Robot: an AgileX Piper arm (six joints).
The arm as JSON. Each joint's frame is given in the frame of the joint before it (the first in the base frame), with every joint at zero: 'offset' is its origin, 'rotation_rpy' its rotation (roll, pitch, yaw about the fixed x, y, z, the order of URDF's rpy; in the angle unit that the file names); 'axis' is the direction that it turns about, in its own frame. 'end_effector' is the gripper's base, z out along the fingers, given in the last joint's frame.
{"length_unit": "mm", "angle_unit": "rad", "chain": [
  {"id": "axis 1", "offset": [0.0, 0.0, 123.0], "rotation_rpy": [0.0, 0.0, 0.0], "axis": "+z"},
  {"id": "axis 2", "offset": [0.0, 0.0, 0.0], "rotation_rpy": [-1.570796, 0.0, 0.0], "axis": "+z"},
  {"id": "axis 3", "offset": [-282.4, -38.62, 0.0], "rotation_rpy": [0.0, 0.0, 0.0], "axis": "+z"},
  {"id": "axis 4", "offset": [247.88, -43.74, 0.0], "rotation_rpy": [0.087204, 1.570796, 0.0], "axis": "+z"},
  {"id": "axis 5", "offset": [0.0, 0.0, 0.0], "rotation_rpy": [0.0, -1.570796, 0.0], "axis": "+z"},
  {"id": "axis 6", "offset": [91.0, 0.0, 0.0], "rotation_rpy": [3.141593, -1.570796, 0.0], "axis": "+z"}
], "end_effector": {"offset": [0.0, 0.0, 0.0], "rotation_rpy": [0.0, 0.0, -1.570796]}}
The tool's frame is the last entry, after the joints.
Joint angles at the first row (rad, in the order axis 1, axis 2, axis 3, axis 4, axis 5, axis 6):
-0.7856 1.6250 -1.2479 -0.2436 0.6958 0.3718
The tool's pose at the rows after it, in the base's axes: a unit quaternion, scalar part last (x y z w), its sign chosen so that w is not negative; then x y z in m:
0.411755, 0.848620, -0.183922, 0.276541, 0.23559, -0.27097, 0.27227
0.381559, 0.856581, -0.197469, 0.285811, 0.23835, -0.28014, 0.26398
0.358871, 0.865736, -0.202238, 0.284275, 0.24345, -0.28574, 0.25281
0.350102, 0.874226, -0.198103, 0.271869, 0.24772, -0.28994, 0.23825
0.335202, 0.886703, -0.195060, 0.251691, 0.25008, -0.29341, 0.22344
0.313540, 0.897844, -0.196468, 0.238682, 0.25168, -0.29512, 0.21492
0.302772, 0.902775, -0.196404, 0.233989, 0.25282, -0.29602, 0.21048
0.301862, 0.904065, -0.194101, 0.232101, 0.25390, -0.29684, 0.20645
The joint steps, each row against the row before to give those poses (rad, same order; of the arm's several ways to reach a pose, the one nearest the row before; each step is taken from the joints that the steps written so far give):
-0.0352 0.0164 0.0169 0.0000 -0.0998 -0.1333
-0.0149 0.0300 0.0040 -0.0014 -0.0701 -0.0678
-0.0021 0.0357 0.0008 0.0000 -0.0416 -0.0465
0.0000 0.0406 0.0000 0.0018 -0.0146 -0.0210
-0.0014 0.0386 -0.0001 0.0000 0.0000 -0.0381
0.0000 0.0224 0.0001 0.0001 -0.0026 -0.0493
0.0000 0.0120 0.0000 0.0038 -0.0051 -0.0263
0.0000 0.0109 0.0000 0.0035 -0.0055 -0.0041

